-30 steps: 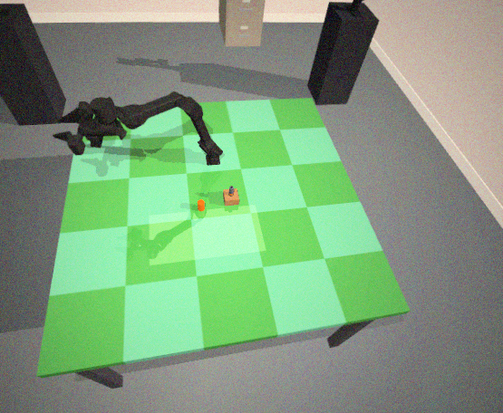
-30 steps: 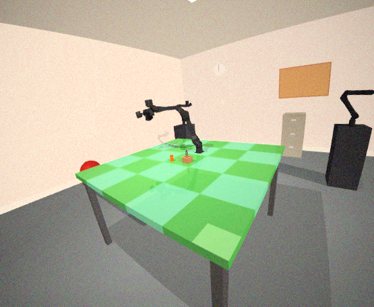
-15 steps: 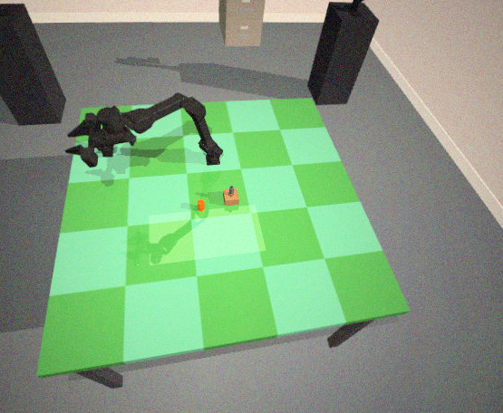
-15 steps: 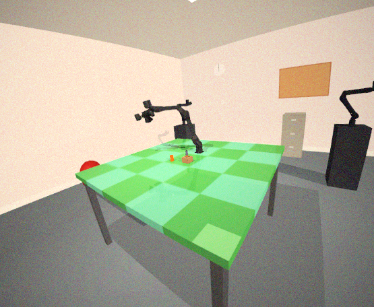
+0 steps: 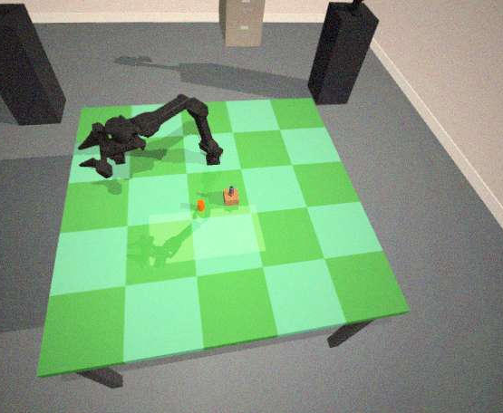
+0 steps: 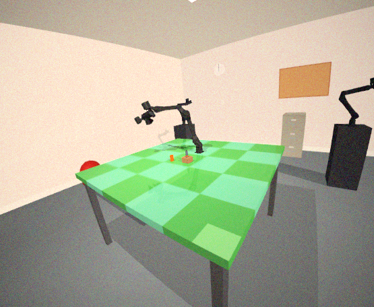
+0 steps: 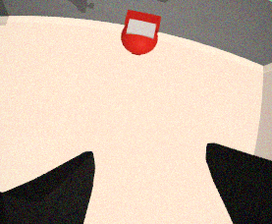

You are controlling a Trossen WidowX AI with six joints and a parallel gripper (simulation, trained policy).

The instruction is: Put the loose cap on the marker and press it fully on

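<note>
Right now my gripper tip is 2 cm short of the orange cap, 39 cm to the right of it and 31 cm above it. Also, from my gripper tip: brown holder block (1 cm behind, 53 cm to the left, 32 cm below).
</note>
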